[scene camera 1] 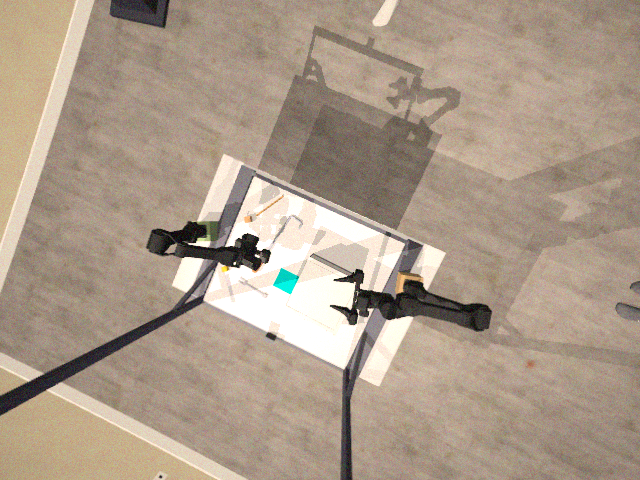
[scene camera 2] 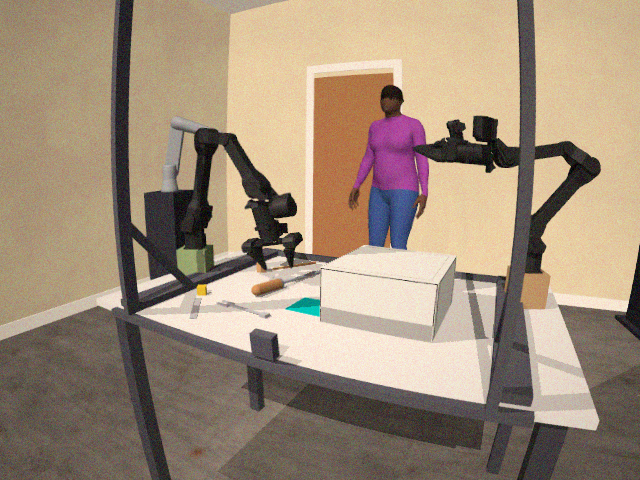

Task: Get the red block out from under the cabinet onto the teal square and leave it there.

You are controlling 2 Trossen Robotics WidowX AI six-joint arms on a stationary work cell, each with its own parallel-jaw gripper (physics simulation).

Note:
In view: my left gripper (scene camera 2: 278, 268) and my right gripper (scene camera 2: 414, 148).
My right gripper is seen too in scene camera 1 (scene camera 1: 331, 292).

